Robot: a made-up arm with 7 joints.
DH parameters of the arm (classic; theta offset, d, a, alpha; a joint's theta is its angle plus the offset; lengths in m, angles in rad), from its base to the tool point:
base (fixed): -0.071 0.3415 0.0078 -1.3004
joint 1: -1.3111 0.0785 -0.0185 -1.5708
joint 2: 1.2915 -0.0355 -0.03 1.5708
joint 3: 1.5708 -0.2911 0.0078 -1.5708
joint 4: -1.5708 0 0.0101 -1.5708
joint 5: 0 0.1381 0.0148 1.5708
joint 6: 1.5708 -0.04 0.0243 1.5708
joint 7: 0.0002 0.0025 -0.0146 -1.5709
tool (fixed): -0.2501 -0.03 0 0
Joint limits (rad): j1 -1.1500..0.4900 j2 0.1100..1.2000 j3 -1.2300..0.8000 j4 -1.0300..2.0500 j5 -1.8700..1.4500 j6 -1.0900..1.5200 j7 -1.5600..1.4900
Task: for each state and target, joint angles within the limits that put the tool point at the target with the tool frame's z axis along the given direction. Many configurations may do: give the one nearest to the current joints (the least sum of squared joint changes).
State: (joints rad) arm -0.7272 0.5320 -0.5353 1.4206 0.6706 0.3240 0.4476
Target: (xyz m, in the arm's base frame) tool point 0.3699 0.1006 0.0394 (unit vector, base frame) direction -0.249 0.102 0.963
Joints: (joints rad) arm -1.1497 0.2942 -0.4301 1.2674 0.6161 0.2243 0.6954
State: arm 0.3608 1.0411 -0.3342 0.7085 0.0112 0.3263 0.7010
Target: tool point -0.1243 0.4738 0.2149 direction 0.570 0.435 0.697
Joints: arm 0.3792 1.2000 0.4387 1.3632 0.5793 0.3161 -0.1682
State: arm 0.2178 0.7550 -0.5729 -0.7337 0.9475 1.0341 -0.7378
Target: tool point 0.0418 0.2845 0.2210 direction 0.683 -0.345 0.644
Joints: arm 0.1219 1.2000 -0.1270 -0.6728 1.1766 0.6902 -0.9814
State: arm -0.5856 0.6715 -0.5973 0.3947 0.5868 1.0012 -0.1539
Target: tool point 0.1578 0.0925 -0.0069 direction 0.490 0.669 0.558
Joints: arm -0.4663 0.2903 -0.3385 0.4905 0.4242 1.0532 -0.1260
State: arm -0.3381 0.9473 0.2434 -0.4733 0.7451 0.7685 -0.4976
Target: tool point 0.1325 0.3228 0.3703 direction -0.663 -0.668 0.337
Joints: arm -0.4316 1.2000 0.7643 -0.7194 1.3000 0.5528 -0.4150
